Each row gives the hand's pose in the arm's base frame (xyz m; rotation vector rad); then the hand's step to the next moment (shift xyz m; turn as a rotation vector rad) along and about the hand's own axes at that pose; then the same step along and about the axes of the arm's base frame.
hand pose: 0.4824 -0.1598 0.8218 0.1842 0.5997 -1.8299
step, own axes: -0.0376 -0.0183 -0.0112 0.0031 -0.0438 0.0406
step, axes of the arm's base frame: -0.0059 0.0413 0.0115 -0.0347 -0.0125 0.0470
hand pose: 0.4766 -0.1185 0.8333 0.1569 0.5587 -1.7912
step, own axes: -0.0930 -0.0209 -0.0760 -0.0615 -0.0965 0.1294
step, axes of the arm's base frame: -0.0055 0.1193 -0.0246 -0.0490 0.0142 0.1650
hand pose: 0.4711 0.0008 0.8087 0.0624 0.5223 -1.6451
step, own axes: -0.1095 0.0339 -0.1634 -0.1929 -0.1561 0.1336
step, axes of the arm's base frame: 0.0069 0.1602 -0.1189 -0.0845 0.1376 0.2310
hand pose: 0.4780 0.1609 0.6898 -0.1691 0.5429 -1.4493
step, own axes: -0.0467 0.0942 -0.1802 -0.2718 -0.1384 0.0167
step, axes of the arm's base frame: 0.0022 0.0959 -0.1853 -0.1231 0.2411 0.1415
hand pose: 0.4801 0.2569 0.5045 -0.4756 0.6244 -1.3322
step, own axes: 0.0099 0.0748 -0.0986 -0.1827 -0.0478 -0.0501
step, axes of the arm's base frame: -0.0088 0.0072 -0.1236 -0.0899 0.1723 0.0199
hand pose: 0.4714 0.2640 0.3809 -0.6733 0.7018 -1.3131
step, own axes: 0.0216 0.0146 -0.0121 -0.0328 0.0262 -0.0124
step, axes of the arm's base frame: 0.0020 -0.0200 -0.0206 0.0026 0.0354 -0.0256
